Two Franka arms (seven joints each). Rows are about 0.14 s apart.
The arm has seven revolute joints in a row. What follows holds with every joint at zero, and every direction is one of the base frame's. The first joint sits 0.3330 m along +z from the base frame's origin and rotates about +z. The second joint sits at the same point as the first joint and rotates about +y. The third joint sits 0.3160 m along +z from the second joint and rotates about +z. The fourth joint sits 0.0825 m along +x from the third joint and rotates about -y. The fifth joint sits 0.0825 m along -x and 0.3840 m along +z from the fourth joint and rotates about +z. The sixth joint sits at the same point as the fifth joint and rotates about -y. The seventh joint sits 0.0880 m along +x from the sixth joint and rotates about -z. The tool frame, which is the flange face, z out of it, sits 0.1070 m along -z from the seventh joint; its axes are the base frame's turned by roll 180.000, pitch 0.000 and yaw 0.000 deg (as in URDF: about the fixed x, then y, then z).
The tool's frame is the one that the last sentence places.
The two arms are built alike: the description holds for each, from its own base.
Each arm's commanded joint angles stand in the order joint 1, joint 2, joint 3, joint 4, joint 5, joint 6, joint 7.
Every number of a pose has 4 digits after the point.
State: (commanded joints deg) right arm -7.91 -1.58 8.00 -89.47 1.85 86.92 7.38; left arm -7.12 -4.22 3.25 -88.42 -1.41 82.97 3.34
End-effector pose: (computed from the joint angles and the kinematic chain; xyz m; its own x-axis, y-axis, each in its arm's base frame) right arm 0.5407 0.0056 0.6392 0.9919 -0.1252 -0.0207 -0.1258 -0.9917 -0.0260; left arm 0.5172 -0.0366 0.6662 0.9915 -0.1287 -0.0198 -0.1281 -0.9913 0.0299
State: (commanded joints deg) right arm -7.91 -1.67 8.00 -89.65 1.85 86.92 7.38; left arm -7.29 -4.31 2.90 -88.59 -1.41 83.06 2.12
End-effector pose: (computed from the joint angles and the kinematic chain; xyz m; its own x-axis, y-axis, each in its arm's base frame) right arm 0.5402 0.0057 0.6385 0.9919 -0.1253 -0.0222 -0.1258 -0.9917 -0.0256; left arm 0.5165 -0.0413 0.6658 0.9930 -0.1165 -0.0203 -0.1159 -0.9928 0.0291
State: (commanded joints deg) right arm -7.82 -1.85 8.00 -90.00 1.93 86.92 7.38; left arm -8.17 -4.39 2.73 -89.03 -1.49 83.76 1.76
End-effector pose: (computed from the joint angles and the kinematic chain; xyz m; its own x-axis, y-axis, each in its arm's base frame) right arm 0.5392 0.0068 0.6374 0.9920 -0.1237 -0.0253 -0.1243 -0.9919 -0.0261; left arm 0.5165 -0.0511 0.6641 0.9916 -0.1283 -0.0145 -0.1278 -0.9913 0.0300
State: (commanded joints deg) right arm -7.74 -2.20 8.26 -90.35 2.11 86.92 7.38; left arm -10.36 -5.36 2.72 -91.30 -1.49 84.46 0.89
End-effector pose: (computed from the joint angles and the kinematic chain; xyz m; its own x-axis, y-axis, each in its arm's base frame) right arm 0.5372 0.0106 0.6378 0.9927 -0.1176 -0.0257 -0.1184 -0.9926 -0.0282; left arm 0.5103 -0.0701 0.6556 0.9882 -0.1511 -0.0254 -0.1503 -0.9882 0.0308
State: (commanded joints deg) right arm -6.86 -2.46 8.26 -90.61 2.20 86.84 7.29; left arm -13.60 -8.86 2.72 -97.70 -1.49 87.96 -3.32
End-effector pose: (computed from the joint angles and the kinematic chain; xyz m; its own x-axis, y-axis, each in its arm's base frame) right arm 0.5354 0.0192 0.6379 0.9945 -0.1007 -0.0272 -0.1015 -0.9944 -0.0290; left arm 0.4923 -0.0955 0.6398 0.9909 -0.1332 -0.0174 -0.1326 -0.9906 0.0323
